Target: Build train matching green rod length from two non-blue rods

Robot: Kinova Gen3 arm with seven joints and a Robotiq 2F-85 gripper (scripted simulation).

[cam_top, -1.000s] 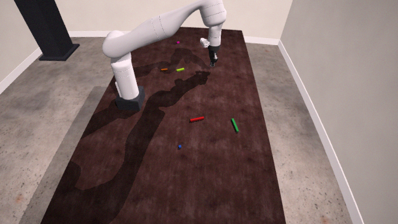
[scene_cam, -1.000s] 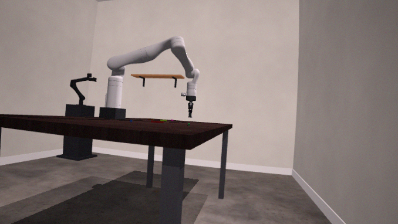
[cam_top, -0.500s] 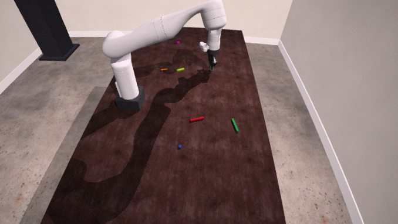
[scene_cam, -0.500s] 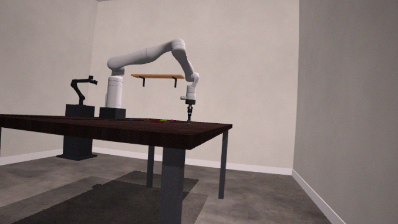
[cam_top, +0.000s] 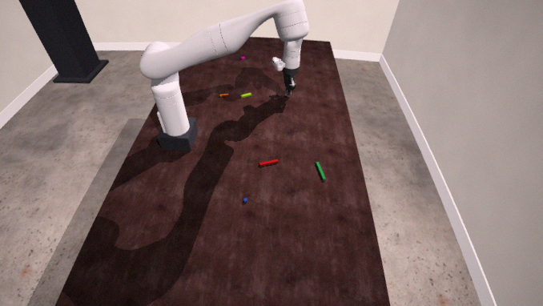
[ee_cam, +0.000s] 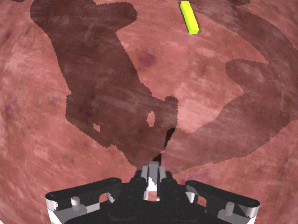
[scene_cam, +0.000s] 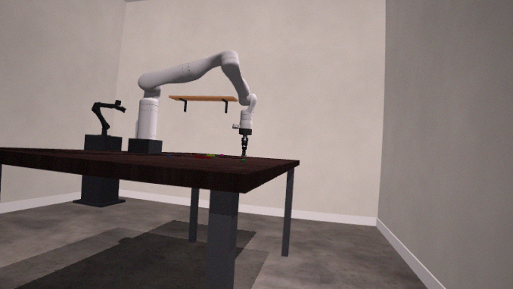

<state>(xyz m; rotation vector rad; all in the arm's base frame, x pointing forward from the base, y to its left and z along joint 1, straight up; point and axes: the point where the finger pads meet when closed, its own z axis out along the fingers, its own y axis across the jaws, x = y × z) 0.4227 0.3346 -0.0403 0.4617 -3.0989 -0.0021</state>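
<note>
My gripper is now 200 mm past the lime rod, 20 mm to the left of it and 30 mm above it. The rest, counted from my hand: orange rod: 300 mm behind, 30 mm to the right, 30 mm below; red rod: 60 mm behind, 420 mm to the right, 30 mm below; grey rod: 10 mm below.
</note>
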